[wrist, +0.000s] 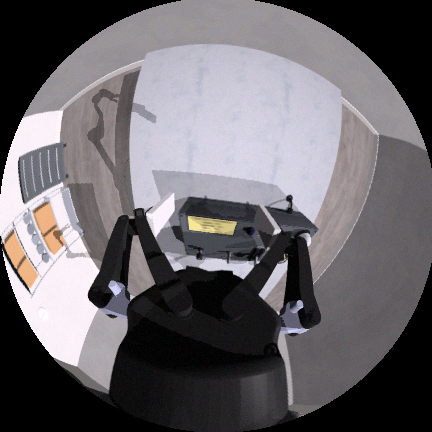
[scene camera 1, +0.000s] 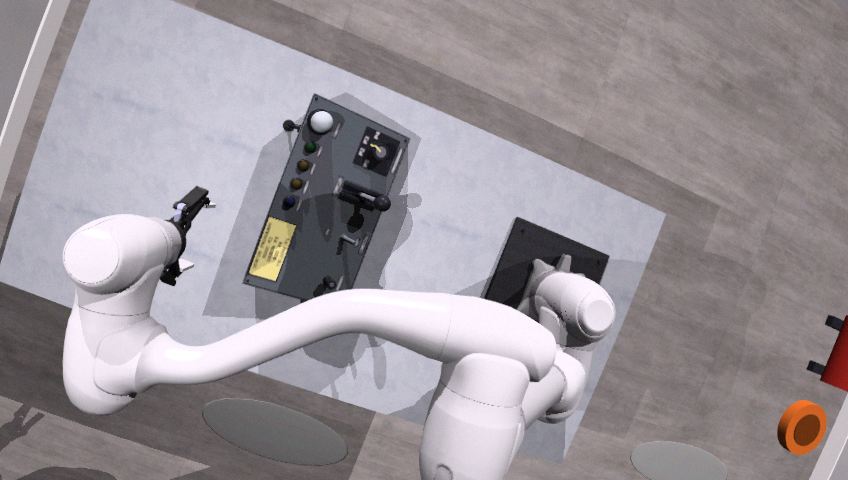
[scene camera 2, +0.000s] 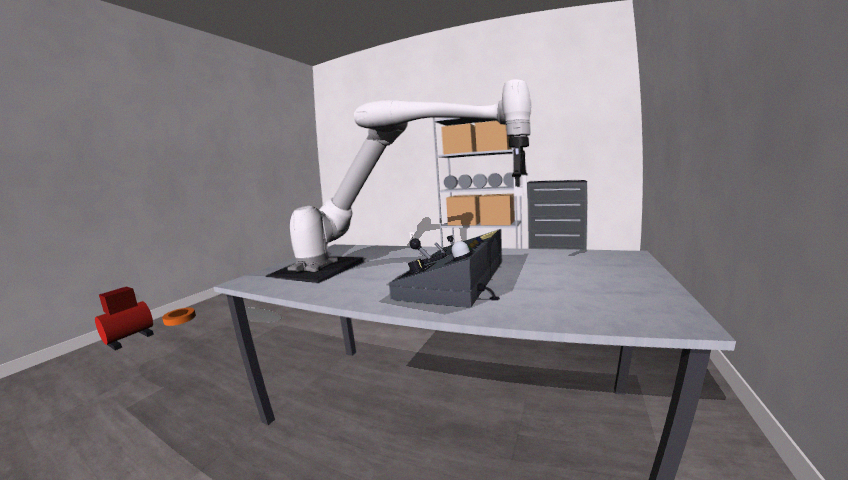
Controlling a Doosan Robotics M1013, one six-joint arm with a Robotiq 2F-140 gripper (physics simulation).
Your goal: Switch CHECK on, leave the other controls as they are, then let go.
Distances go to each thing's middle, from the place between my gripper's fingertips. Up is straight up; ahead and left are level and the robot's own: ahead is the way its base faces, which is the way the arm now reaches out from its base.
Right now my hand is 21 cm past the sloped control panel [scene camera 1: 315, 205], 20 cm above it and 13 cm to the left of it.
